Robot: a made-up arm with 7 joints.
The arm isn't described. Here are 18 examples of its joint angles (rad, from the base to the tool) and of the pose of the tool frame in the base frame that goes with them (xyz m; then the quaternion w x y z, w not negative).
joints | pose
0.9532 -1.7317 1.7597 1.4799 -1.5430 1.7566 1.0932 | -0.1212 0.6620 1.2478 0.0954 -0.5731 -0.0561 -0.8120
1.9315 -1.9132 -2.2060 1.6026 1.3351 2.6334 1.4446 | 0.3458 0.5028 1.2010 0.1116 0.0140 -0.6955 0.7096
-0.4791 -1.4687 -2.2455 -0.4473 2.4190 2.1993 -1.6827 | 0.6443 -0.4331 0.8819 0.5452 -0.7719 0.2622 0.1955
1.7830 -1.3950 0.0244 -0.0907 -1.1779 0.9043 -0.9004 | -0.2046 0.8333 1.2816 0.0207 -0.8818 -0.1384 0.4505
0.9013 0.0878 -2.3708 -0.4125 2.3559 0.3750 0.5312 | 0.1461 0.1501 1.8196 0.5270 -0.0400 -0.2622 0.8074
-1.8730 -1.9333 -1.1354 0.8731 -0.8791 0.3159 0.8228 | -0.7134 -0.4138 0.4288 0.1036 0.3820 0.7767 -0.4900
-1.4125 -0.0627 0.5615 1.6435 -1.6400 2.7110 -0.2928 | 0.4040 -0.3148 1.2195 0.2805 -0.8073 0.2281 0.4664
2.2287 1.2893 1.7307 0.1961 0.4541 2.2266 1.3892 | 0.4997 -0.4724 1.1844 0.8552 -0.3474 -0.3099 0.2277
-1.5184 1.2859 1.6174 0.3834 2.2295 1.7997 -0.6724 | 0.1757 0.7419 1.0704 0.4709 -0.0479 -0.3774 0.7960
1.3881 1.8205 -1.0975 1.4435 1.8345 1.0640 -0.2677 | 0.6185 -0.4124 1.2349 0.1315 -0.6334 0.7354 -0.2016
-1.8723 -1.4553 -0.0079 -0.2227 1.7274 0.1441 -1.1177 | -0.2571 -0.8263 1.1165 0.9069 -0.2417 -0.1562 0.3078
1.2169 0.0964 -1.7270 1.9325 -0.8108 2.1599 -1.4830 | 0.6964 -0.2303 1.1541 0.2416 -0.8272 0.4297 0.2697
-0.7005 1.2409 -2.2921 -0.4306 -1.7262 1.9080 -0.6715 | -0.4308 0.3363 1.5332 0.1160 -0.4086 -0.7512 0.5052
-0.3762 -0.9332 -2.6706 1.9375 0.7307 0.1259 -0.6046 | -0.5091 -0.2694 1.3751 0.7827 0.2849 0.1261 -0.5388
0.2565 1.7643 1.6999 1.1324 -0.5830 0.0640 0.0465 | -0.6392 0.3739 0.7245 0.3441 -0.8773 -0.1933 0.2730
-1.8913 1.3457 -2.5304 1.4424 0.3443 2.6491 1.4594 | -0.2399 0.5896 0.6328 0.4839 0.7664 0.0387 0.4207
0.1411 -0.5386 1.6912 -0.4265 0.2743 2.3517 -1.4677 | 0.4451 -0.3268 1.4811 0.8518 0.0592 -0.5199 -0.0227
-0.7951 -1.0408 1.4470 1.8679 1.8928 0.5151 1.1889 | 0.4071 0.4431 0.9387 0.2959 -0.9090 -0.2486 0.1557
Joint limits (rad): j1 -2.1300..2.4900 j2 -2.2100..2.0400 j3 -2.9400..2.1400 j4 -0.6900..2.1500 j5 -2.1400..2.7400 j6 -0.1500..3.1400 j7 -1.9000..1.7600
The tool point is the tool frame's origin. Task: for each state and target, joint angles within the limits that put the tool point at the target. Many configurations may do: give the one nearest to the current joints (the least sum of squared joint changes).
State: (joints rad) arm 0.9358 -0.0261 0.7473 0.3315 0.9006 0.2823 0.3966
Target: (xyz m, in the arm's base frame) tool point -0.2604 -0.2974 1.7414
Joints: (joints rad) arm 0.9383 0.5117 0.8185 0.0892 0.9081 0.2541 0.3800
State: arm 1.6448 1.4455 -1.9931 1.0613 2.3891 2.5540 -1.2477
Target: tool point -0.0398 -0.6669 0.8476
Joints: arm 0.8993 0.8770 -2.6872 1.0874 2.0981 2.8166 -1.2453
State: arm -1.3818 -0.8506 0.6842 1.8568 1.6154 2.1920 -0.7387
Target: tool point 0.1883 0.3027 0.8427
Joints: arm -0.8784 -1.1159 1.3830 2.1500 1.8964 2.4674 -0.7833
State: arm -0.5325 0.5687 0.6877 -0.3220 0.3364 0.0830 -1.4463
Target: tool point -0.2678 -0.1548 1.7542
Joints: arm -0.2707 0.0192 0.6474 -0.4489 0.2988 -0.1500 -1.3629
